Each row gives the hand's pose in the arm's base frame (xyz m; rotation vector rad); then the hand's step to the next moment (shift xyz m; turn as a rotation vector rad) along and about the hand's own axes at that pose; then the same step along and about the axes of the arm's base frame.
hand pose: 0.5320 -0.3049 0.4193 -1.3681 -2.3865 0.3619
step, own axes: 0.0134 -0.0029 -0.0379 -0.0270 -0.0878 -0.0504
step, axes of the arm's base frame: 0.0080 0.0117 0.0377 -0.0336 -0.0650 0.0750
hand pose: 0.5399 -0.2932 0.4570 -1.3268 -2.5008 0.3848
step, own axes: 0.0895 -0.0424 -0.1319 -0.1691 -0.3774 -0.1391
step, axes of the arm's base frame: -0.0317 0.0650 0.1483 -0.1443 -0.3316 0.2441
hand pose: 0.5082 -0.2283 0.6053 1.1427 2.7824 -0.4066
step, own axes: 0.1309 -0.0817 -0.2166 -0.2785 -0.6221 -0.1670
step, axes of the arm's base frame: -0.1498 0.0943 0.1985 -0.2383 -0.5641 0.3427
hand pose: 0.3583 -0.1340 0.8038 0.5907 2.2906 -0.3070
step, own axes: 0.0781 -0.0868 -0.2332 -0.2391 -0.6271 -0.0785
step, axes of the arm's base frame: -0.2327 0.0395 0.1110 -0.2118 -0.5897 0.2529
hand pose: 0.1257 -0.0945 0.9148 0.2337 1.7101 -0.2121
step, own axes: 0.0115 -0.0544 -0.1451 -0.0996 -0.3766 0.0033
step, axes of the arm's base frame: -0.1545 -0.0124 0.0108 -0.0857 -0.3664 0.1008
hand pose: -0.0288 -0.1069 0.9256 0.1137 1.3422 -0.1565
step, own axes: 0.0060 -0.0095 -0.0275 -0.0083 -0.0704 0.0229
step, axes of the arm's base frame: -0.0268 -0.0049 -0.0119 0.0076 -0.0728 0.0138
